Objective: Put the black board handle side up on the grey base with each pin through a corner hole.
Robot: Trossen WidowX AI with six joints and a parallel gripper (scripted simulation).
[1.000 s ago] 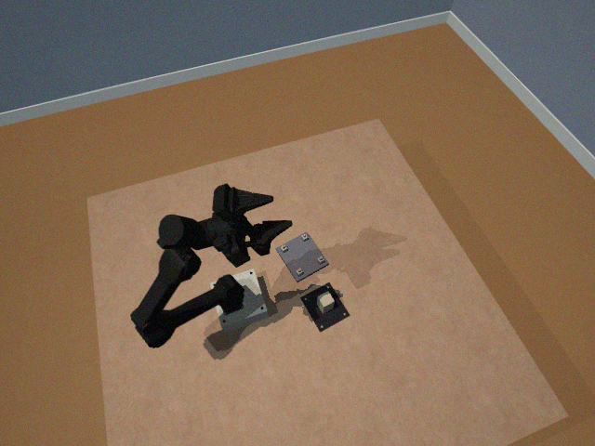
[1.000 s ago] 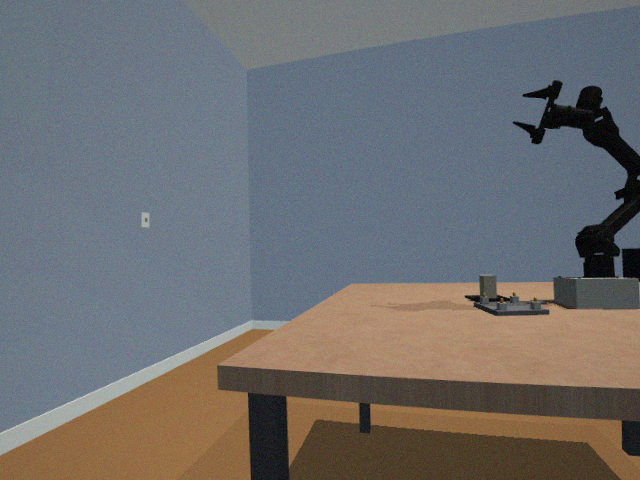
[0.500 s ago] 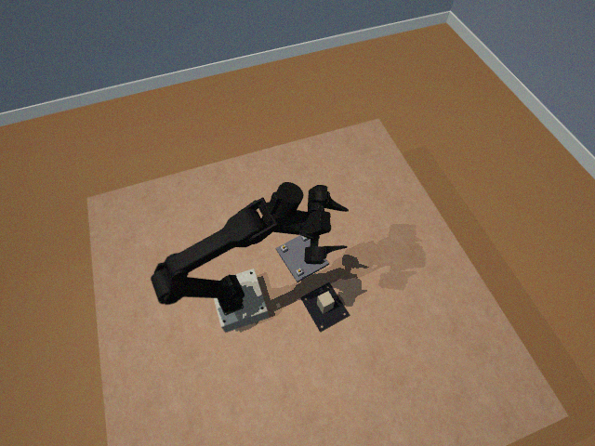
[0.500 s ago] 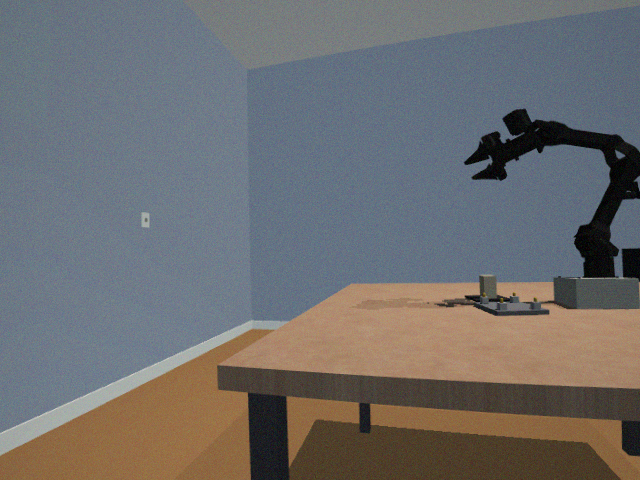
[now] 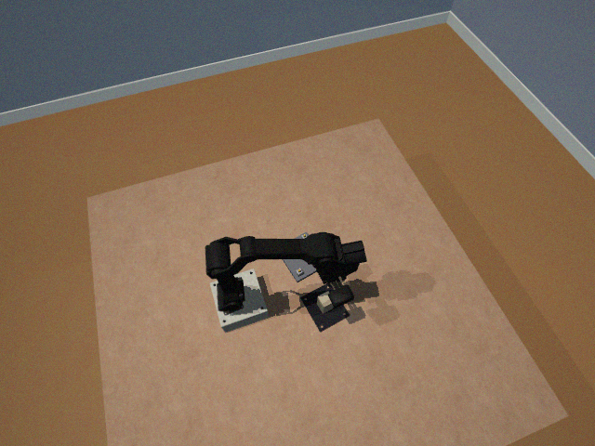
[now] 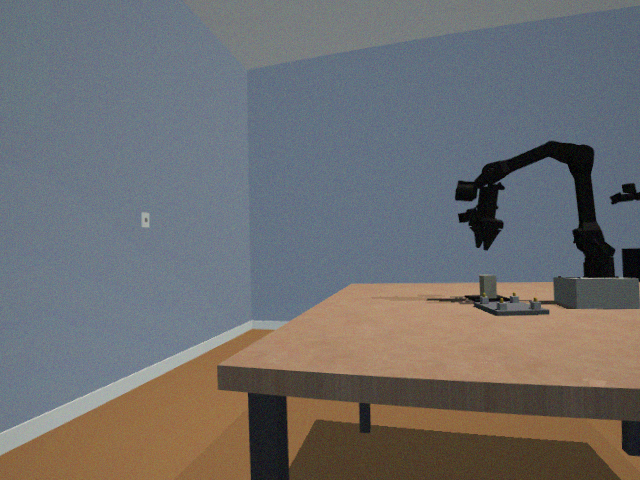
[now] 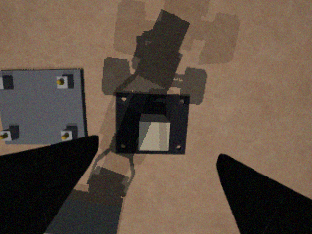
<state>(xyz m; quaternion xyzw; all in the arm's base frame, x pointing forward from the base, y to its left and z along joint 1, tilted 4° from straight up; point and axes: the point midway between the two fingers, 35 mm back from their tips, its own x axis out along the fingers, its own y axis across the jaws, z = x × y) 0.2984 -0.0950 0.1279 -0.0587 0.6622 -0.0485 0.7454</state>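
Right now the flat black board is 2 cm behind my gripper tip and 15 cm below it. The rest, counted from my gripper tip: grey base: 1 cm behind, 20 cm to the left, 16 cm below.
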